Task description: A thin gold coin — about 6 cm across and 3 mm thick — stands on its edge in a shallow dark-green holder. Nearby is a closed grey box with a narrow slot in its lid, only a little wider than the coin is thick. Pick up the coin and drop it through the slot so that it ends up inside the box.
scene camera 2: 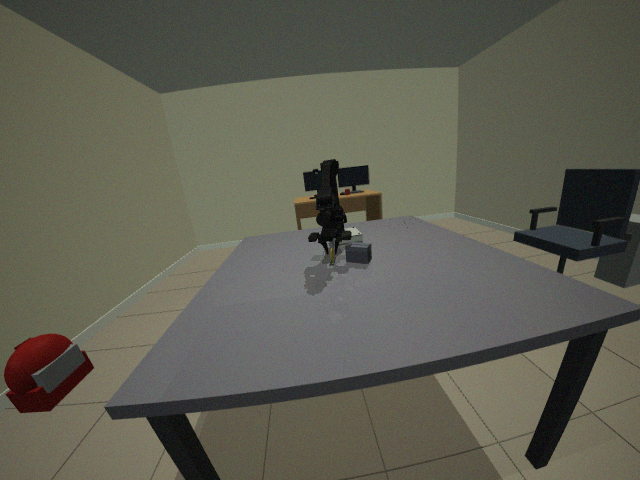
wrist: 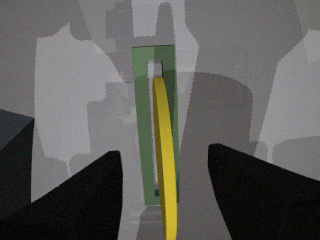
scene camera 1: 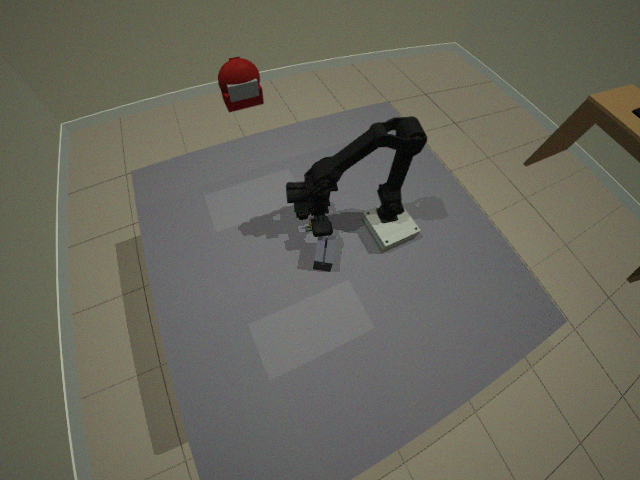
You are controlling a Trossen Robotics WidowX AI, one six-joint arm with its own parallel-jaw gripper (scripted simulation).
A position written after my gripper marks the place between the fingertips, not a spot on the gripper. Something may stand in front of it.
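In scene camera 1 I see my gripper [scene camera 1: 316, 222]. The wrist view shows my gripper too [wrist: 165, 159].
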